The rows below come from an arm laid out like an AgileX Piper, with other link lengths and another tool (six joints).
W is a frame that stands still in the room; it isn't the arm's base.
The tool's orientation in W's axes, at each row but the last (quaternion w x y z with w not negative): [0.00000, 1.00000, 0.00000, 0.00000]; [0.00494, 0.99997, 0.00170, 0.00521]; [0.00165, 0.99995, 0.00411, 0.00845]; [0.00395, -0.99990, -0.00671, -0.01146]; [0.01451, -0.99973, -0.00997, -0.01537]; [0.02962, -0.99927, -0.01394, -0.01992]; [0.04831, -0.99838, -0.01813, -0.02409]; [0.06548, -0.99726, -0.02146, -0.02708]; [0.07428, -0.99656, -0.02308, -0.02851]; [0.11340, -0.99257, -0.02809, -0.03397]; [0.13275, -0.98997, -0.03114, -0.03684]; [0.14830, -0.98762, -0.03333, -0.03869]
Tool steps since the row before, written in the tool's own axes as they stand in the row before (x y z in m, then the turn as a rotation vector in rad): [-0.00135, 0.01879, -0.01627, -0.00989, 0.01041, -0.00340]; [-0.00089, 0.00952, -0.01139, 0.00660, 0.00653, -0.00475]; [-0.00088, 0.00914, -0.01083, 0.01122, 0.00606, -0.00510]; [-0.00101, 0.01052, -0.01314, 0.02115, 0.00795, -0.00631]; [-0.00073, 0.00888, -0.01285, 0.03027, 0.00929, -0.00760]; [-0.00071, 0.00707, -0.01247, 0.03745, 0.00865, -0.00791]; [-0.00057, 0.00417, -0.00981, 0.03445, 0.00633, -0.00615]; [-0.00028, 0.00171, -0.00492, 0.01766, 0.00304, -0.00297]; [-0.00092, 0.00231, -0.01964, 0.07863, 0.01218, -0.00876]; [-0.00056, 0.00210, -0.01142, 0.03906, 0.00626, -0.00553]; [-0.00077, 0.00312, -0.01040, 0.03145, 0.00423, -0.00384]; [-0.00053, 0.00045, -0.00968, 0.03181, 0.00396, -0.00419]
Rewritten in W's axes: [-0.00135, -0.01879, 0.01627, -0.00989, -0.01041, 0.00340]; [-0.00098, -0.00941, 0.01147, 0.00657, -0.00646, 0.00488]; [-0.00099, -0.00911, 0.01084, 0.01118, -0.00595, 0.00531]; [-0.00117, -0.01064, 0.01303, 0.02111, -0.00772, 0.00673]; [-0.00094, -0.00927, 0.01256, 0.03021, -0.00892, 0.00827]; [-0.00099, -0.00782, 0.01199, 0.03735, -0.00810, 0.00890]; [-0.00086, -0.00512, 0.00933, 0.03435, -0.00573, 0.00723]; [-0.00045, -0.00235, 0.00463, 0.01761, -0.00271, 0.00355]; [-0.00185, -0.00525, 0.01900, 0.07856, -0.01006, 0.01160]; [-0.00112, -0.00466, 0.01059, 0.03897, -0.00547, 0.00686]; [-0.00122, -0.00580, 0.00913, 0.03136, -0.00346, 0.00515]; [-0.00114, -0.00332, 0.00905, 0.03167, -0.00329, 0.00559]
